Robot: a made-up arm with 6 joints.
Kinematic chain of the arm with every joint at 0, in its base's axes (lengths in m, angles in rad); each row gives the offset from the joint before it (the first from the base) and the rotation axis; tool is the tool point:
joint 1: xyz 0 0 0.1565 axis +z
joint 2: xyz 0 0.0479 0 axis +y
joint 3: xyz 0 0 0.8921 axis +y
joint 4: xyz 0 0 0.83 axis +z
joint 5: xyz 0 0 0 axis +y
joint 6: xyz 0 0 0.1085 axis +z
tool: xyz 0 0 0
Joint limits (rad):
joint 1: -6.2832..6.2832
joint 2: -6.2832..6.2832
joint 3: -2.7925..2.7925
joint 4: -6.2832..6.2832
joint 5: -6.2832..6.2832
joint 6: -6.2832..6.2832
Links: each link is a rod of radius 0.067 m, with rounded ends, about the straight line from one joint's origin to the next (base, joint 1, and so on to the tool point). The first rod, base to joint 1, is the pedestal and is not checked.
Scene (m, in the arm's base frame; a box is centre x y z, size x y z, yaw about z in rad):
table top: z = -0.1
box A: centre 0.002 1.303 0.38 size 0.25 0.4 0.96 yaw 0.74
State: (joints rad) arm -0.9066 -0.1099 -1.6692 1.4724 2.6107 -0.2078
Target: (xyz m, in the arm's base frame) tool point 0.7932 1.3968 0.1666
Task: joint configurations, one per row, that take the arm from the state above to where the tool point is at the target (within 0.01 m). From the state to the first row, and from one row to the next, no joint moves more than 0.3 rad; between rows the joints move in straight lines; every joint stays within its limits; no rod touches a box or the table.
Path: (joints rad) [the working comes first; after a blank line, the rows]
Joints at the target: -1.9962 -1.2705 -0.6547 1.3568 1.9574 -0.2078
Straight joint move there: touches box A.

1: -0.9963 -0.1063 -1.3861 1.5036 2.6503 -0.2470
2: -1.0861 -0.1027 -1.1029 1.5348 2.6900 -0.2863
3: -1.1758 -0.0991 -0.8198 1.5660 2.7296 -0.3255
4: -1.2655 -0.0955 -0.5367 1.5971 2.7693 -0.3647
5: -1.3553 -0.0919 -0.2536 1.6283 2.8089 -0.4040
6: -1.4450 -0.0883 0.0296 1.6595 2.8486 -0.4432
7: -1.5347 -0.0847 0.3127 1.6907 2.8882 -0.4824
8: -1.6501 -0.3812 0.0709 1.6072 2.6555 -0.4138
9: -1.7655 -0.6776 -0.1710 1.5237 2.4228 -0.3451
10: -1.8808 -0.9740 -0.4128 1.4403 2.1901 -0.2765
11: -1.9962 -1.2705 -0.6547 1.3568 1.9574 -0.2078

